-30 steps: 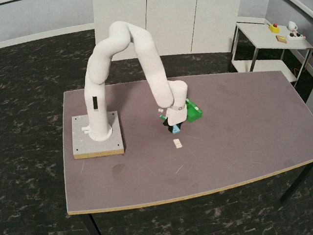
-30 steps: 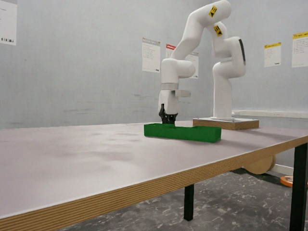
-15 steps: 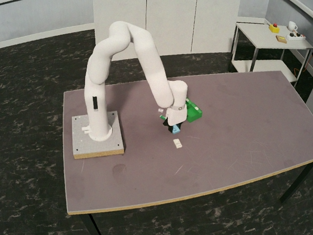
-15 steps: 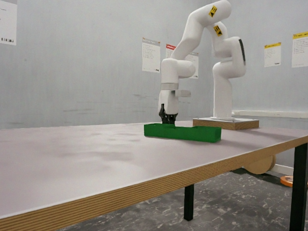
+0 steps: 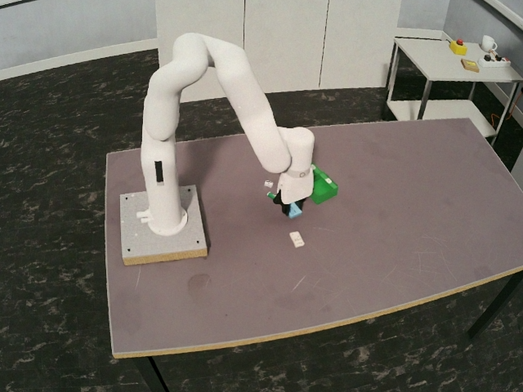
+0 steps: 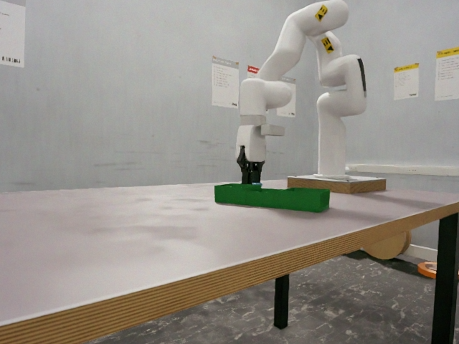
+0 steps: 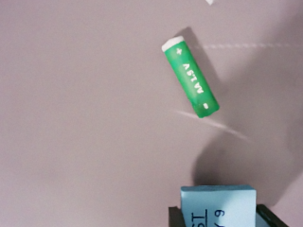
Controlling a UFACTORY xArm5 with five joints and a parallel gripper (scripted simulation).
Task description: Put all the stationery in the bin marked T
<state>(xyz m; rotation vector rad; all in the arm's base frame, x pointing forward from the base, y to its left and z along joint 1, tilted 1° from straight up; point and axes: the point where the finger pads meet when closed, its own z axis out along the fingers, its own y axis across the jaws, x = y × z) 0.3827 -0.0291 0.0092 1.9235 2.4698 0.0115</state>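
My gripper is now 30 mm past the green marker, 80 mm to the right of it and 40 mm above it. From my hand the other things lie so: long green bin (100 mm ahead, 160 mm to the left, 30 mm below); flat white piece (10 mm behind, 100 mm to the right, 40 mm below); light blue block (20 mm below).
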